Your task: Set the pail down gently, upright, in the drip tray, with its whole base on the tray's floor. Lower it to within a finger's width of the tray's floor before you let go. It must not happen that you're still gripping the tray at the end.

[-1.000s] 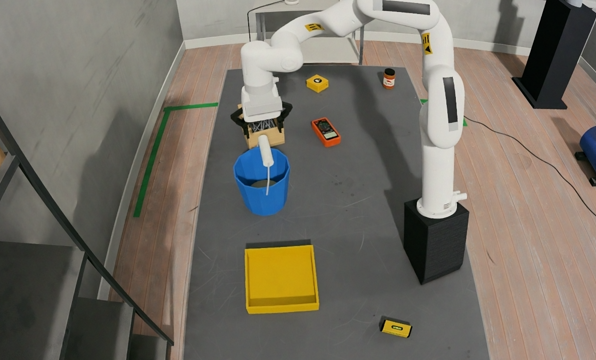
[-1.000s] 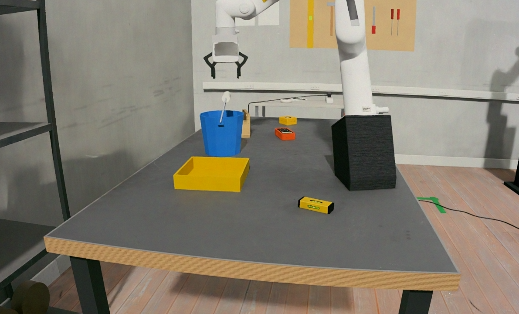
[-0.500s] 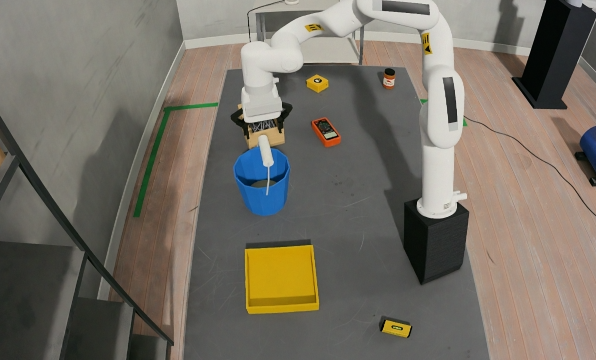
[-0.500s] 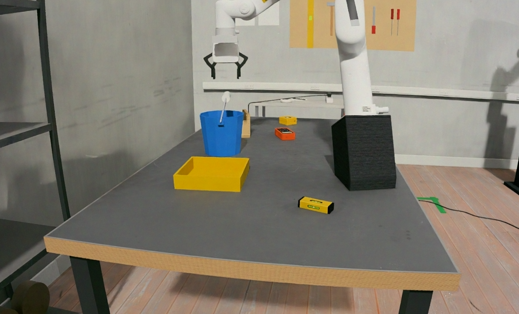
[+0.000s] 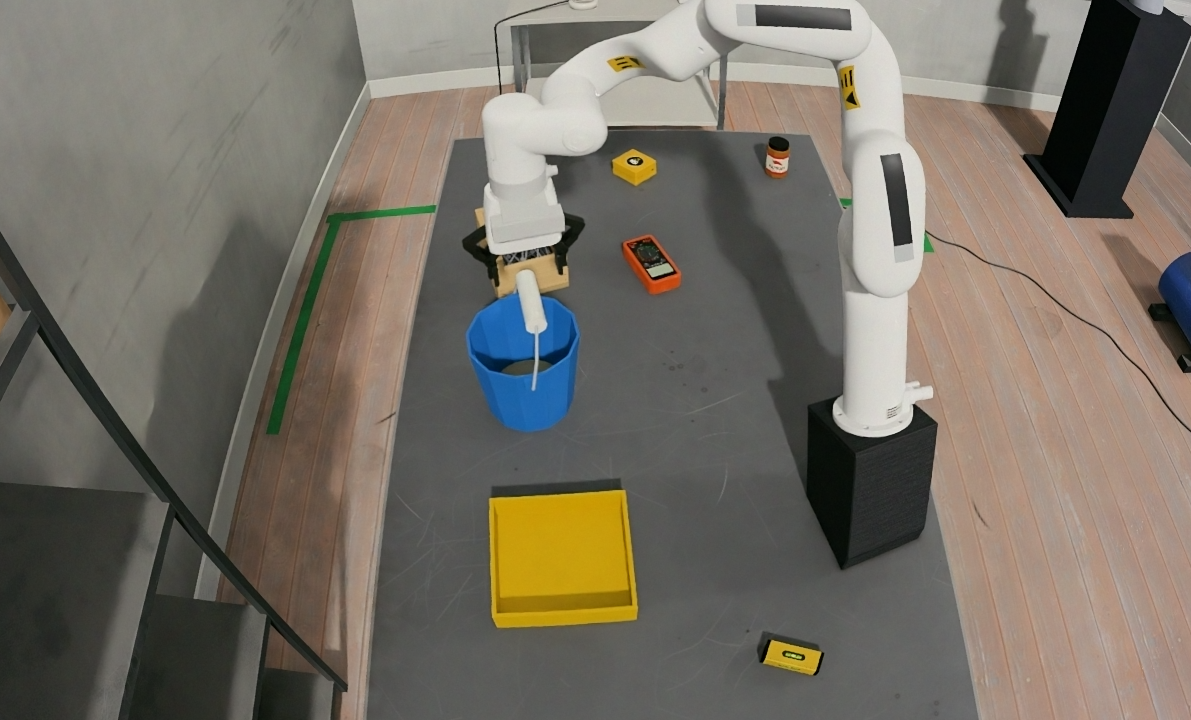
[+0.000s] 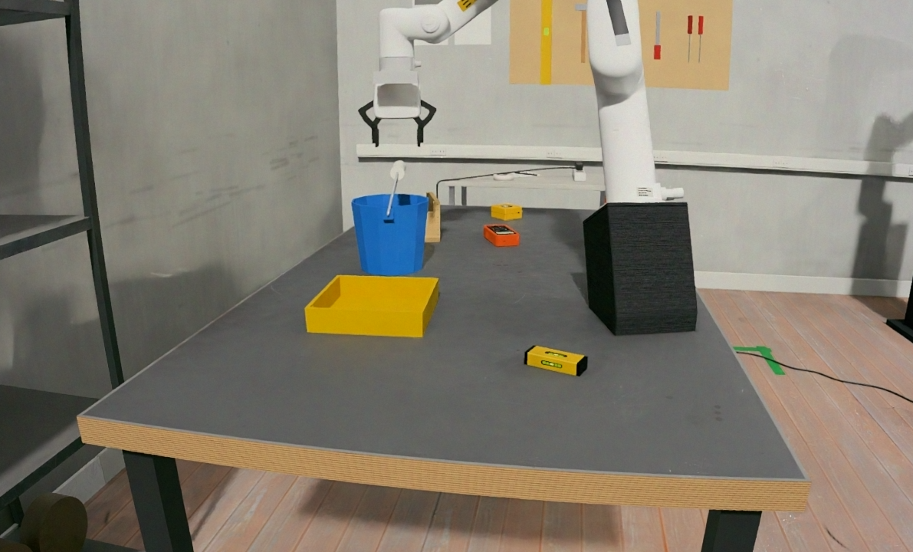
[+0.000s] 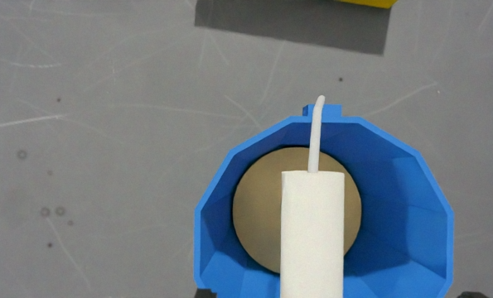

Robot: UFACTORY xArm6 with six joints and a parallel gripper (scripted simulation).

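Right now my hand is 1 cm short of the white bail handle and 9 cm above it. Round my hand: blue pail 1 cm ahead, 15 cm below; wooden crate 3 cm ahead, 32 cm to the right, 24 cm below; yellow drip tray 2 cm behind, 32 cm to the left, 27 cm below.
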